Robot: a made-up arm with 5 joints.
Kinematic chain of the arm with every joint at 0, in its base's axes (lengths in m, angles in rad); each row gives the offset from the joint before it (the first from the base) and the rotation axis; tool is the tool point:
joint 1: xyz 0 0 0.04 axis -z
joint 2: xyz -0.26 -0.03 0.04 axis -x
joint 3: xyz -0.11 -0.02 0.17 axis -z
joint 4: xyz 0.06 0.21 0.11 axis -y
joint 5: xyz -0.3 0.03 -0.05 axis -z
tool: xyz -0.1 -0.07 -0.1
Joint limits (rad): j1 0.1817..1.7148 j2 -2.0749..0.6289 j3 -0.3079..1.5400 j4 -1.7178..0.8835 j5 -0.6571..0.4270
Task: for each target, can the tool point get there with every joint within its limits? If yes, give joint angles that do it. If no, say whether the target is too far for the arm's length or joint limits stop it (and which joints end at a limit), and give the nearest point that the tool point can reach.
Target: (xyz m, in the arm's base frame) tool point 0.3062 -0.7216 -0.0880
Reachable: no: joint limits stop it (at a limit: joint 1, joint 3, joint 4, joint 5) | nearest point -0.2813 -0.6833 -0.1064 | short by 0.589 m
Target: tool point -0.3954 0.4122 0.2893
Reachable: yes | joints 0.8678 -1.5116 0.3186 0.3146 -0.1661
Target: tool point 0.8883 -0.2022 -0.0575
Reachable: no: joint limits stop it (at a limit: joint 1, joint 2, joint 5) | nearest point 0.4984 0.0994 0.1531 | short by 0.536 m
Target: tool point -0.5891 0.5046 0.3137
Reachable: yes | joints 1.2209 -1.4372 0.1756 -0.6184 -0.2388
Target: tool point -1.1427 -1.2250 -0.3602
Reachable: no: too far | nearest point -0.6617 -0.6002 -0.1196 | short by 0.824 m
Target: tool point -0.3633 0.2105 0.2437
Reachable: yes | joints 0.4549 -1.5469 0.5426 0.6435 -0.4536
